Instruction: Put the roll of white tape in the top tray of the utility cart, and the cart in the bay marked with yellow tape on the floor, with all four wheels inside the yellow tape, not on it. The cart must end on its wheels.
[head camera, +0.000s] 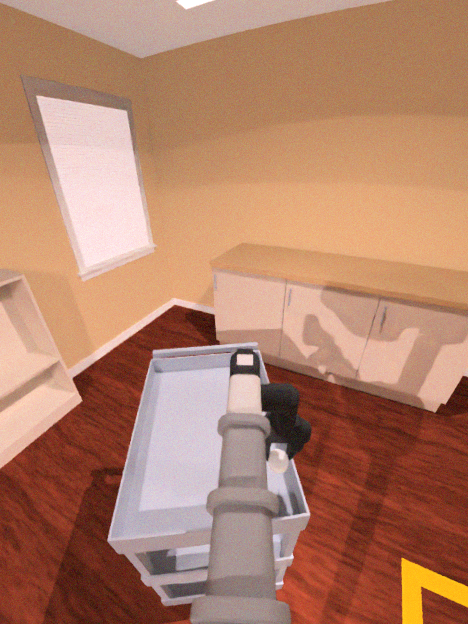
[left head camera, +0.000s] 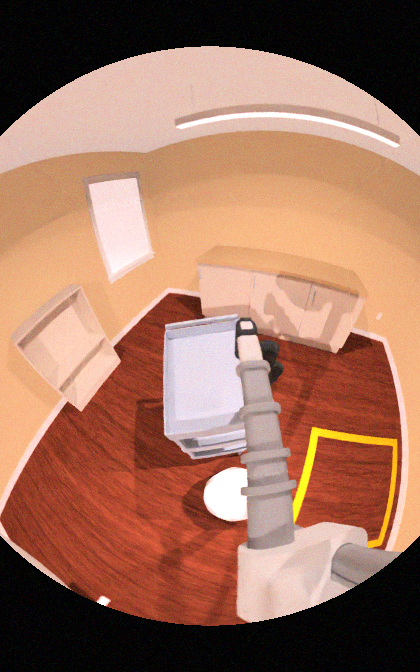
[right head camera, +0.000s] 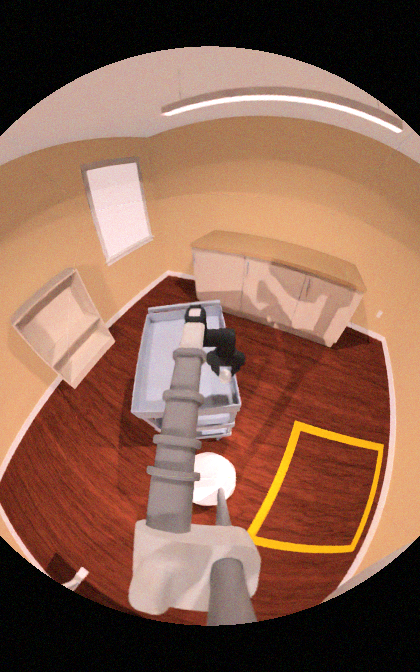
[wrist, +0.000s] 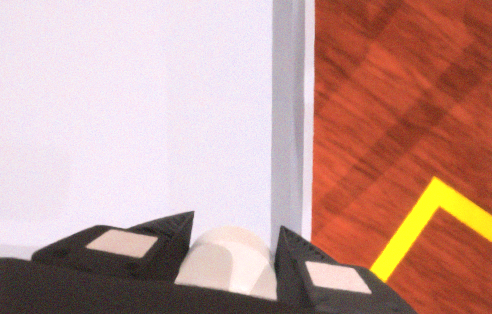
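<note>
The utility cart (head camera: 151, 543) (right head camera: 145, 414) stands upright, outside the bay, to the left of its yellow tape (head camera: 412, 594) (left head camera: 306, 477) (right head camera: 340, 436) (wrist: 411, 226). Its wheels are mostly hidden. My gripper (head camera: 280, 450) (right head camera: 224, 368) (wrist: 234, 240) is shut on the roll of white tape (head camera: 278, 460) (right head camera: 225, 374) (wrist: 227, 260), which shows between both fingers in the wrist view. The gripper and roll are over the right side of the top tray (head camera: 181, 433) (left head camera: 205, 380) (right head camera: 160, 350) (wrist: 125, 110), near its right wall. The height above the tray floor is hard to judge.
My arm (head camera: 241, 554) (left head camera: 267, 465) (right head camera: 175, 450) reaches across the top tray. A low cabinet (head camera: 322, 322) (left head camera: 280, 300) (right head camera: 275, 285) stands behind the cart, and an open shelf unit (head camera: 50, 388) stands to its left. A white disc (left head camera: 225, 495) (right head camera: 215, 477) shows below my arm.
</note>
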